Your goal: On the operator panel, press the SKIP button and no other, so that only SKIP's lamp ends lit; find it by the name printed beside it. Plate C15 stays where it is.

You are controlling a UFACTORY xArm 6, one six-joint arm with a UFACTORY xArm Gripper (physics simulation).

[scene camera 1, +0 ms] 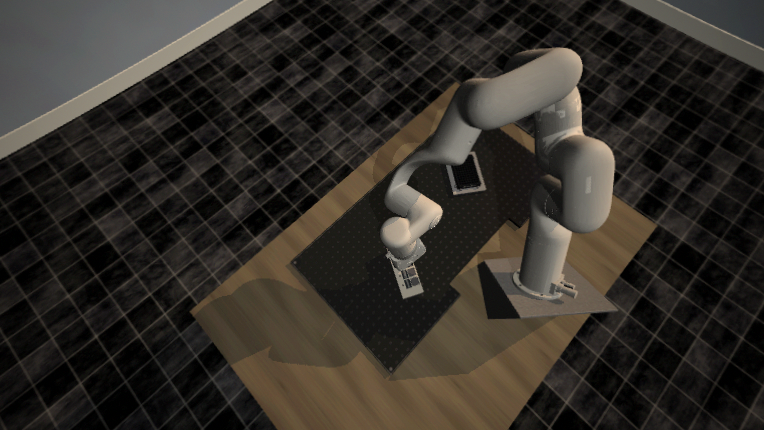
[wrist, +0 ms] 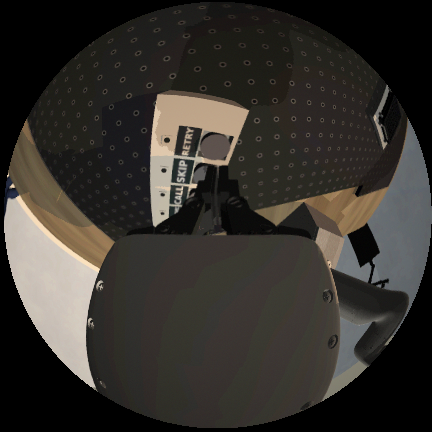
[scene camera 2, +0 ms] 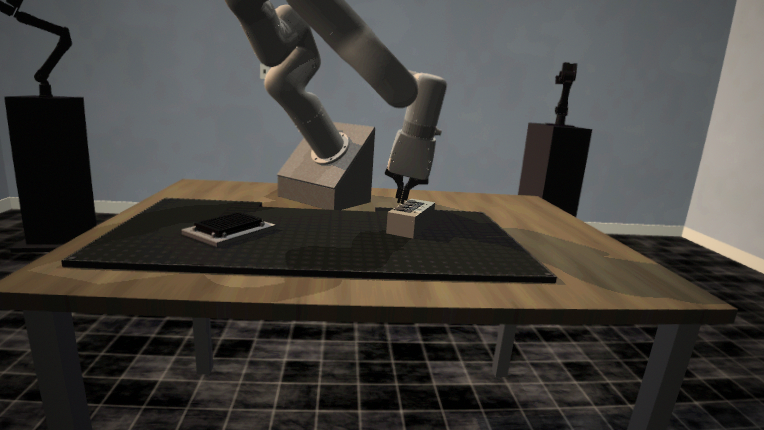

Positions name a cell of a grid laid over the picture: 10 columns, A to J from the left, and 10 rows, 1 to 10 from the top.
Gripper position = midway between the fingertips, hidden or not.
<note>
In view: my gripper (scene camera 2: F5), a black plate (scene camera 2: D6) and an operator panel (scene camera 2: F6).
My gripper is seen too in the wrist view (wrist: F5). The operator panel is seen too in scene camera 1 (scene camera 1: F7) and in the wrist view (wrist: E3).
</note>
